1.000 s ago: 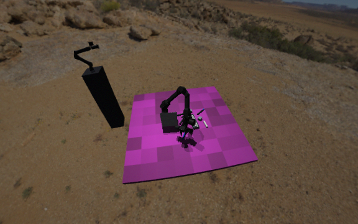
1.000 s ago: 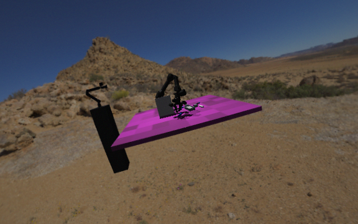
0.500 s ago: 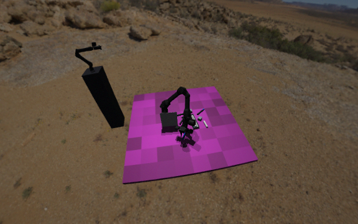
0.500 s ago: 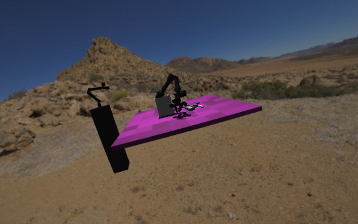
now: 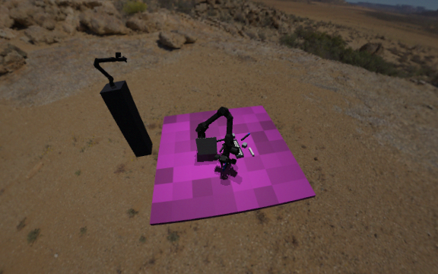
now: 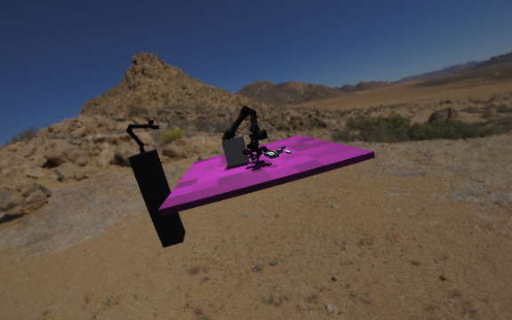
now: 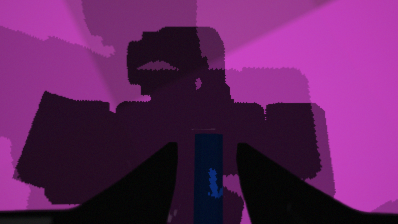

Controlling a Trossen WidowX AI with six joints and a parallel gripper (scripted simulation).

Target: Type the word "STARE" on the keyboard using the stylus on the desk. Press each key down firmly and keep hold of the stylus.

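My gripper tip is now 6 cm to the right of the blue hexagonal stylus, 4 cm short of it and 3 cm above it. Also, from my gripper tip: white cylinder: 31 cm ahead, 14 cm to the left, 3 cm below; then grey block: 27 cm ahead, 24 cm to the left, 2 cm below.
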